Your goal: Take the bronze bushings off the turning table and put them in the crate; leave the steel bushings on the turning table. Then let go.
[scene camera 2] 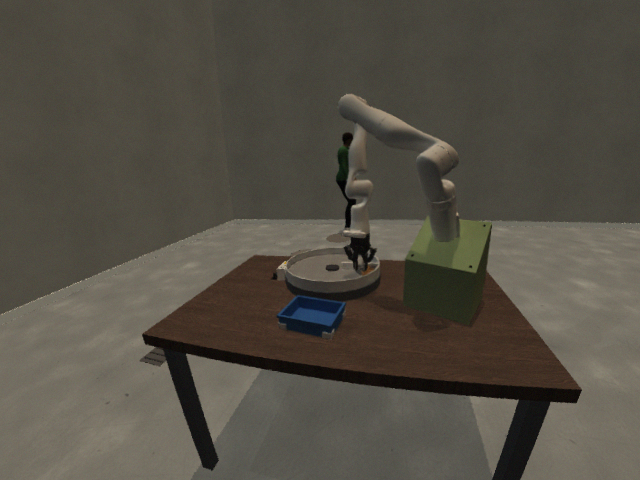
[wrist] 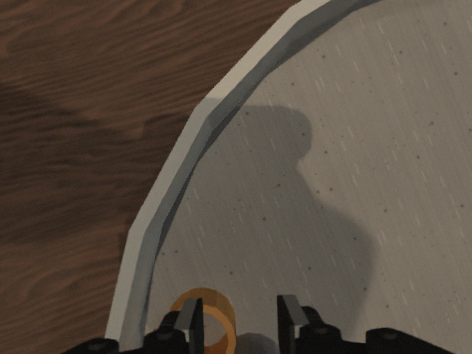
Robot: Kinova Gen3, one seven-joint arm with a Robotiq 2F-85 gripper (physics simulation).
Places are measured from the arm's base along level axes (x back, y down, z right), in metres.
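Pixels of known places: gripper, fingertip midpoint: (scene camera 2: 360, 270) (wrist: 240, 320); arm's base, link origin: (scene camera 2: 445, 233).
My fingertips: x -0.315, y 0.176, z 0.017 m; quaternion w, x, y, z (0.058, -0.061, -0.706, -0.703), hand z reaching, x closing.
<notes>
Ahead of a thing's pixels: the offset from my fingertips to its top centre. "spot": to the spot under its first point. Level surfaces: height alone.
My gripper (scene camera 2: 360, 268) (wrist: 240, 320) is low inside the rim of the round turning table (scene camera 2: 330, 284) (wrist: 300, 210), with its fingers partly open and nothing held. In the wrist view a bronze bushing {dy +0.005, dx +0.020, dz +0.007 m} (wrist: 229, 320) stands upright at the bottom edge; the left fingertip overlaps its ring, and whether it is inside the hole or above it I cannot tell. A dark grey rounded shape beside it, between the fingers, may be a steel bushing or a shadow. Orange bushings {spot: dy +0.005, dx +0.026, dz +0.019 m} (scene camera 2: 367, 270) show small by the fingers in the scene view. The blue crate {dy +0.033, dx -0.104, dz -0.284 m} (scene camera 2: 305, 325) shows no bushings inside.
The crate stands on the brown table {dy +0.083 m} (scene camera 2: 392, 351), in front of the turning table. A dark hub {dy +0.022, dx -0.143, dz +0.068 m} (scene camera 2: 332, 267) is at the turning table's middle. A green block (scene camera 2: 444, 289) carries the arm at the right. A small white device {spot: dy +0.032, dx -0.366, dz -0.003 m} (scene camera 2: 281, 270) adjoins the turning table's left side. A person stands behind.
</notes>
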